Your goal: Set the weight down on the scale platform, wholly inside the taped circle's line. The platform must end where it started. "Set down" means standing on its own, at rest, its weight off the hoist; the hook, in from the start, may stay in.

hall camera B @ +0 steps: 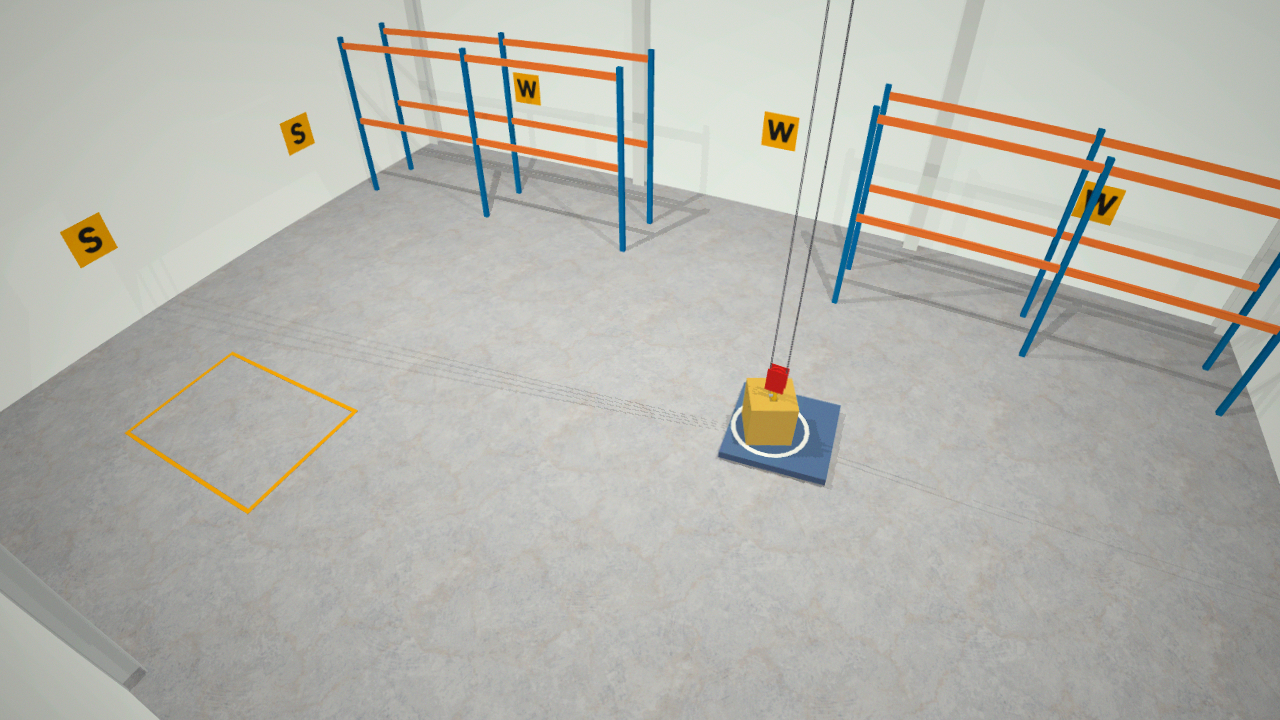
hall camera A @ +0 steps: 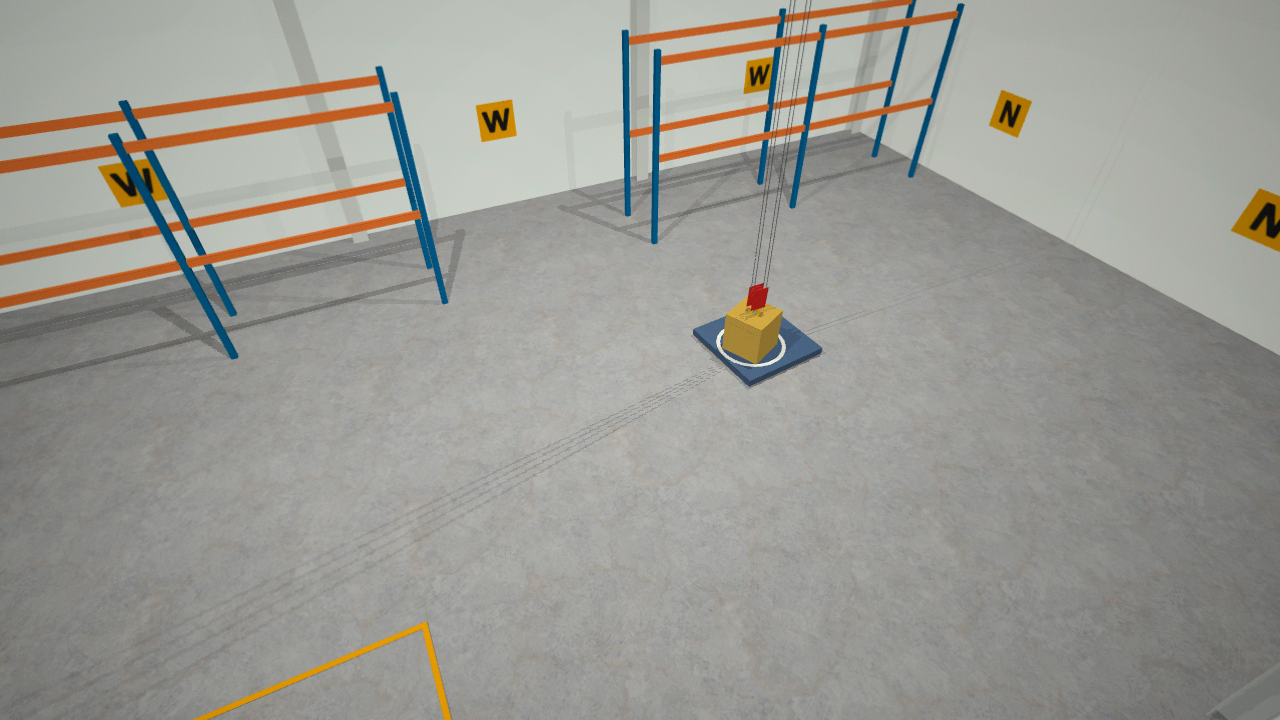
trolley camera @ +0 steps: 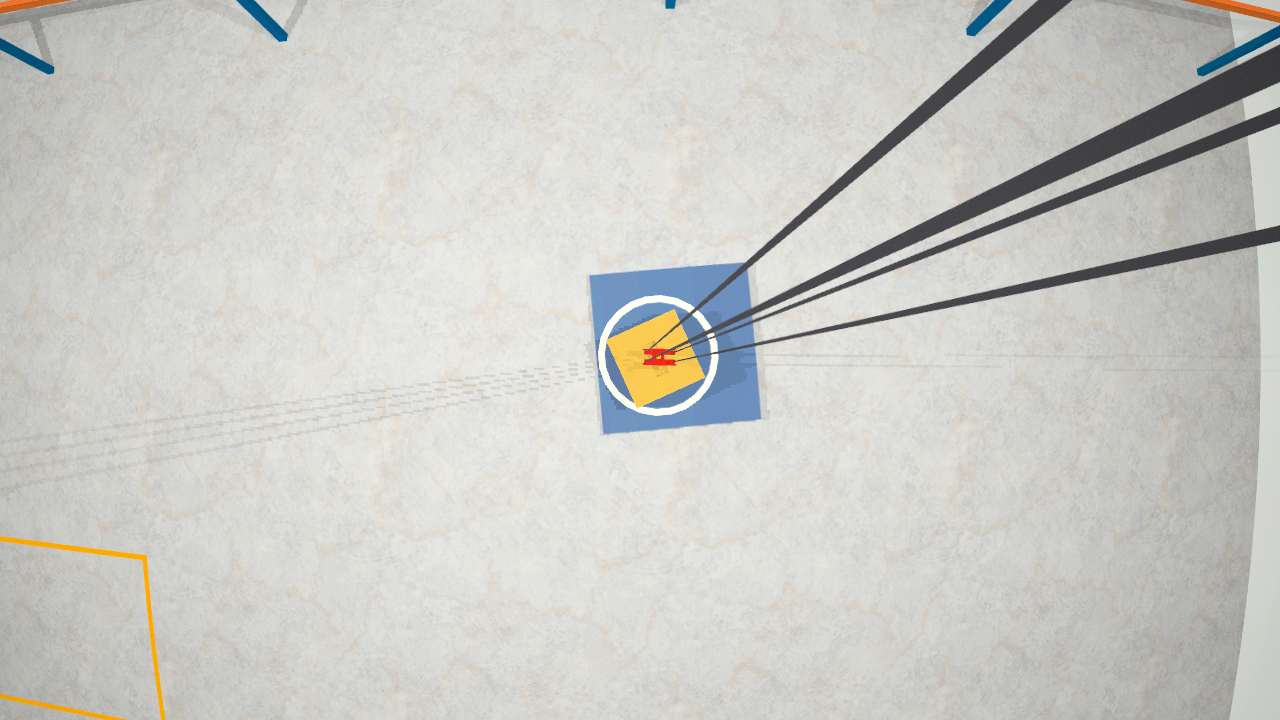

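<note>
The yellow block-shaped weight (hall camera A: 750,343) (hall camera B: 770,428) (trolley camera: 640,381) is upright over the blue scale platform (hall camera A: 802,348) (hall camera B: 823,420) (trolley camera: 617,283) and appears to rest on it; a very thin gap could not be made out. It appears inside the white taped circle (hall camera A: 784,347) (hall camera B: 806,432) (trolley camera: 715,355), with its near lower corner close to the line in hall camera A. My red hook block (hall camera A: 758,296) (hall camera B: 776,378) (trolley camera: 659,357) is right above the weight, the hook at its top fitting. Whether the ropes carry load cannot be seen.
Blue and orange racks (hall camera A: 655,147) (hall camera B: 621,161) stand along the W wall, with another rack (hall camera A: 161,214) (hall camera B: 1065,259) farther along it. A yellow floor outline (hall camera A: 435,667) (hall camera B: 302,462) (trolley camera: 153,637) lies well away from the platform. Hoist ropes rise from the block.
</note>
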